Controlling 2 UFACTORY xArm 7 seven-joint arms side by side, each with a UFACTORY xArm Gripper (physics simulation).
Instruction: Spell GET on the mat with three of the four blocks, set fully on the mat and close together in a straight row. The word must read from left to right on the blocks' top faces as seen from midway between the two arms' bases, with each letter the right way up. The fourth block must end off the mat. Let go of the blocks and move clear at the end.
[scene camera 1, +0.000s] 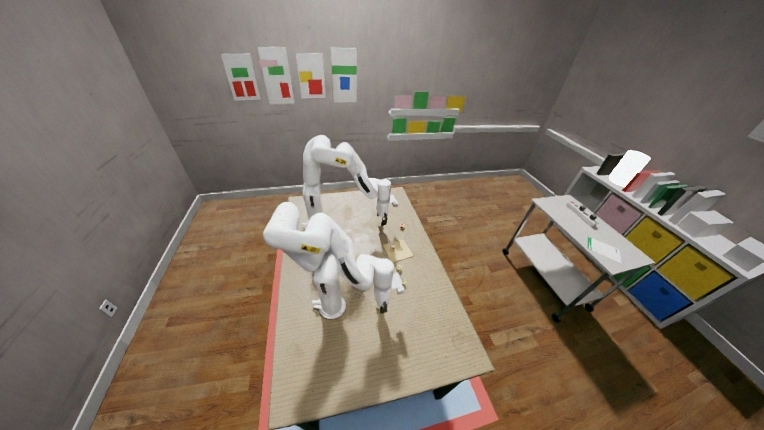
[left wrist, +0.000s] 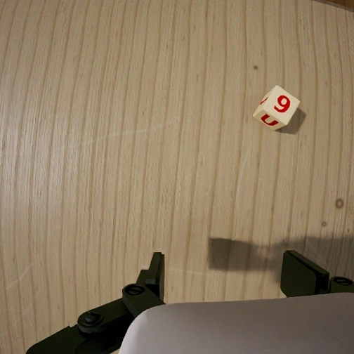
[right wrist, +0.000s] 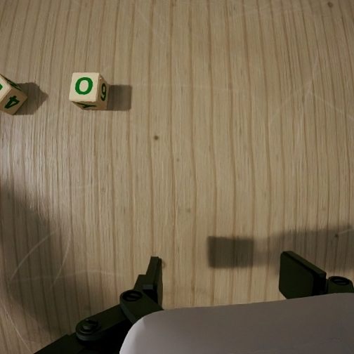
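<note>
The tan mat (scene camera 1: 405, 252) lies on the table between the grippers, with one small block (scene camera 1: 392, 246) on it; its letter is too small to read. A block with red characters (scene camera 1: 402, 226) (left wrist: 277, 106) lies off the mat, a red 9-like character on top and a U on a side. A green-lettered block (scene camera 1: 403, 281) (right wrist: 84, 87) shows O on top, 9 and Y on its sides. Another green-lettered block (scene camera 1: 399, 268) (right wrist: 11, 98) is cut by the right wrist view's edge; a 4 shows on its side. My left gripper (scene camera 1: 383, 223) (left wrist: 224, 271) and right gripper (scene camera 1: 382, 310) (right wrist: 221, 274) are open, empty, above the table.
The wooden table (scene camera 1: 433, 347) carries both arms. The left gripper is above the mat in scene camera 1, the right gripper below it. A wheeled cart (scene camera 1: 630, 261) and a shelf unit with bins stand at the right, away from the table.
</note>
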